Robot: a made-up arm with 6 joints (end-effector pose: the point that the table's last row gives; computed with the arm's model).
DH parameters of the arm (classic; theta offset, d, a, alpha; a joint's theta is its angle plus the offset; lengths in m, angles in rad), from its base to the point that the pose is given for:
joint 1: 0 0.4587 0.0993 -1.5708
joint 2: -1.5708 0 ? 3.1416
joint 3: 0 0 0.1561 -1.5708
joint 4: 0 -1.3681 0 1.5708
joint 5: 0 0 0 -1.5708
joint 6: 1.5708 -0.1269 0 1.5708
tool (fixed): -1.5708 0 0 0
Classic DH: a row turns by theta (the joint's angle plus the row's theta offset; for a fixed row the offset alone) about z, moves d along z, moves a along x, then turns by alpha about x.
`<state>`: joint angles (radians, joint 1 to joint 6).
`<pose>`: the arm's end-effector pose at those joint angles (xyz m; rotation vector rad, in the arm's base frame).
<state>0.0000 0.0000 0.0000 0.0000 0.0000 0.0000</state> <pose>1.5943 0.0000 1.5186 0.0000 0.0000 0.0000</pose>
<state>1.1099 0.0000 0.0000 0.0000 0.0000 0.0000</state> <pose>0.7091 1.4279 1.5186 0.0000 0.0000 1.1099</pose>
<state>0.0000 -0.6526 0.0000 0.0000 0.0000 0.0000</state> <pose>0.6435 0.0000 2.2086 0.0000 -0.6526 0.0000</pose>
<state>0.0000 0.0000 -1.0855 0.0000 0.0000 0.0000</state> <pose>0.9348 0.0000 0.1129 0.0000 1.0855 0.0000</pose>
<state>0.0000 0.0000 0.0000 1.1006 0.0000 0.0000</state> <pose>1.5943 0.0000 1.5186 -1.1006 0.0000 0.0000</pose>
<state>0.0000 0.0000 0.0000 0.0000 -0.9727 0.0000</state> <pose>1.5389 0.0000 1.4137 0.0000 0.9727 0.0000</pose>
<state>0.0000 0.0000 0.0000 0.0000 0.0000 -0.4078</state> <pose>1.5943 0.0000 1.5186 0.4078 0.0000 0.0000</pose>
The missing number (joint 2, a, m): 0.9038
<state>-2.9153 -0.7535 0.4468 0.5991 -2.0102 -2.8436</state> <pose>0.0833 0.0856 2.3650 0.3442 2.2543 0.4213</pose>
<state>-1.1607 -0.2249 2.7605 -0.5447 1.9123 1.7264</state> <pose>-0.6357 1.3068 1.2907 -0.7869 1.9982 0.3646</pose>
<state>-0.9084 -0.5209 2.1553 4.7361 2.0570 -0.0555</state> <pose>-1.0671 1.1858 1.6881 -0.9415 1.8674 -1.1152</pose>
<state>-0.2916 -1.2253 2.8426 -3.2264 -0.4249 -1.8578</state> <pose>-1.4150 0.4201 -0.5464 -0.6293 1.6358 0.8368</pose>
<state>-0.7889 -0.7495 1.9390 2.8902 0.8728 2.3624</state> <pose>-1.2842 1.3276 1.6992 -0.1528 -1.5768 0.3536</pose>
